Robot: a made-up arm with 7 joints.
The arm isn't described. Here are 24 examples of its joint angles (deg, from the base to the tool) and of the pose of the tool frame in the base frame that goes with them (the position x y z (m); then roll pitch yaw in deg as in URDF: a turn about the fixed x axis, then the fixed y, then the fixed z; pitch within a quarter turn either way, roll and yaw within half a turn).
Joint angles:
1: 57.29 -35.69 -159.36 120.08 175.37 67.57 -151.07
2: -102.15 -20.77 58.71 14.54 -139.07 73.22 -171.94
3: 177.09 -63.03 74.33 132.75 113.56 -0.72 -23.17
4: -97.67 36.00 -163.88 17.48 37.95 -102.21 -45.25
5: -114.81 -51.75 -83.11 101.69 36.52 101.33 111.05
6: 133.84 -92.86 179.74 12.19 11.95 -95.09 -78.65
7: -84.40 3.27 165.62 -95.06 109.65 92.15 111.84
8: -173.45 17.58 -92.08 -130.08 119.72 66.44 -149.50
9: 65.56 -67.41 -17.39 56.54 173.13 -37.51 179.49
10: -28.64 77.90 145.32 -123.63 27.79 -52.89 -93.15
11: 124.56 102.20 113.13 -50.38 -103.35 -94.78 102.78
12: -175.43 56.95 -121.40 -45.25 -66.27 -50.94 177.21
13: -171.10 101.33 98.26 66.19 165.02 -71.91 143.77
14: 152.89 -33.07 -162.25 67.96 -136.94 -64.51 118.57
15: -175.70 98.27 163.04 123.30 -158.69 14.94 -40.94
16: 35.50 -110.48 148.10 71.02 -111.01 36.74 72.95
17: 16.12 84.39 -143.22 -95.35 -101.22 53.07 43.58
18: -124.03 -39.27 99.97 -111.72 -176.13 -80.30 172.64
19: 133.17 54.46 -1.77 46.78 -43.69 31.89 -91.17
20: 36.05 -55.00 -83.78 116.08 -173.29 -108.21 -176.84
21: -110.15 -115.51 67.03 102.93 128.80 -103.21 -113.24
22: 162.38 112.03 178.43 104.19 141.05 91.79 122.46
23: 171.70 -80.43 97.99 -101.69 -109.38 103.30 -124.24
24: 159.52 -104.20 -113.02 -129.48 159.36 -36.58 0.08
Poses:
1: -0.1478 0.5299 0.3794 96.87 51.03 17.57
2: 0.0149 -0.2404 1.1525 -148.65 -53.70 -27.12
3: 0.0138 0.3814 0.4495 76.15 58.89 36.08
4: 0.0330 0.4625 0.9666 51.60 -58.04 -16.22
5: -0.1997 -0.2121 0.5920 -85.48 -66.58 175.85
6: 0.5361 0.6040 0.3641 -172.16 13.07 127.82
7: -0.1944 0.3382 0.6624 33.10 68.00 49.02
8: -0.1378 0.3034 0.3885 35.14 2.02 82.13
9: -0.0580 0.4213 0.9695 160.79 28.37 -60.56
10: 0.0684 0.1861 0.0694 -52.90 35.71 -21.41
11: -0.1583 -0.7153 0.2379 158.01 2.64 -178.31
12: -0.7416 0.3157 0.4788 -29.17 38.94 -61.95
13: -0.3924 0.5103 0.2735 89.57 39.33 -56.07
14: 0.6272 0.0721 0.5403 24.84 47.73 157.34
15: -0.2325 0.1636 0.7251 -162.28 -17.27 -170.32
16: -0.5589 0.0149 -0.2071 -60.26 -29.24 -72.78
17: 0.2769 -0.4644 0.0726 -88.16 -54.37 -29.74
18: -0.1994 -0.4184 0.6958 -137.01 -22.73 11.31
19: -0.5320 -0.6289 0.4290 -41.54 -44.85 -54.15
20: 0.0314 0.2220 0.4678 66.13 -20.72 -166.61
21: 0.3448 -0.2297 0.4051 147.31 28.74 125.26
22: -0.5183 -0.2548 0.5054 82.25 -26.15 149.98
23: 0.3230 -0.2292 0.5515 -146.98 14.50 -148.13
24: 0.0632 0.4676 0.4272 -103.29 -28.68 -151.21
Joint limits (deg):
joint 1: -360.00..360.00
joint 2: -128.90..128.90
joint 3: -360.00..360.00
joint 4: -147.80..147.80
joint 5: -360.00..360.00
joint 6: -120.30..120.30
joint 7: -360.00..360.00
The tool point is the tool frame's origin. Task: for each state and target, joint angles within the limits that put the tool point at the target. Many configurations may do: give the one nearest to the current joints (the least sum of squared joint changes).
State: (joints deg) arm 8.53 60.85 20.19 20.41 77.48 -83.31 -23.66
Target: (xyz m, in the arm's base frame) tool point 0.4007 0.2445 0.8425
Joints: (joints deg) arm -20.02 27.88 5.15 35.70 86.08 -120.30 -23.66
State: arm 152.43 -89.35 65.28 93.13 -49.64 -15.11 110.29
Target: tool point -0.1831 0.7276 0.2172
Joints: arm 118.31 -104.75 80.54 78.56 -49.60 -17.88 110.29
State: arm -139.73 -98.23 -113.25 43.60 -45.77 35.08 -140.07
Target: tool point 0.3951 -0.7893 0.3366
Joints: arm -134.12 -81.12 -106.95 31.65 -45.73 26.59 -140.07
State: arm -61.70 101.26 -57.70 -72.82 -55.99 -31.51 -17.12
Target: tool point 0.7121 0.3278 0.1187
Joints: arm -59.36 116.37 -67.20 -56.92 -58.84 -29.22 -17.12
